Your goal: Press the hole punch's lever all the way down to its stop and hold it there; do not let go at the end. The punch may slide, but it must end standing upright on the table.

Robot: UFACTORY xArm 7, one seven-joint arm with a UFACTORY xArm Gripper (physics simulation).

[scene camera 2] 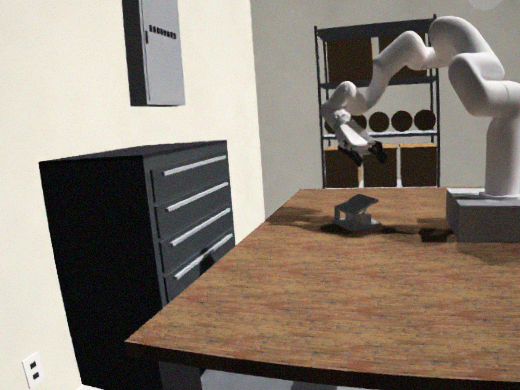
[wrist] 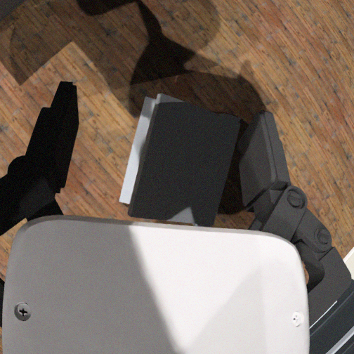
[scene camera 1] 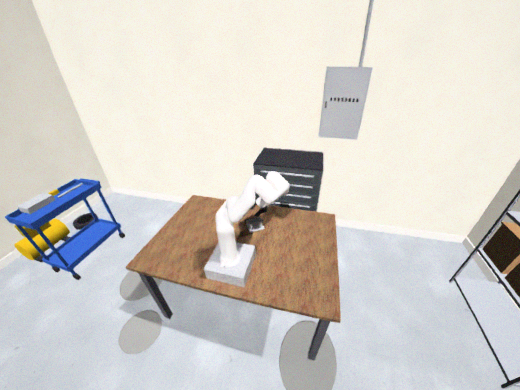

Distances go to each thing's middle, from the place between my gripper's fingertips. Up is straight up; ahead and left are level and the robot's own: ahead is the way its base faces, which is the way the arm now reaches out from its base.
My hand is 6 cm short of the lever (wrist: pixel 186 155), 1 cm to the right of it and 13 cm above it. Also, from my hand: grey hole punch (scene camera 2: pixel 361 221): 6 cm ahead, 1 cm to the left, 15 cm below.
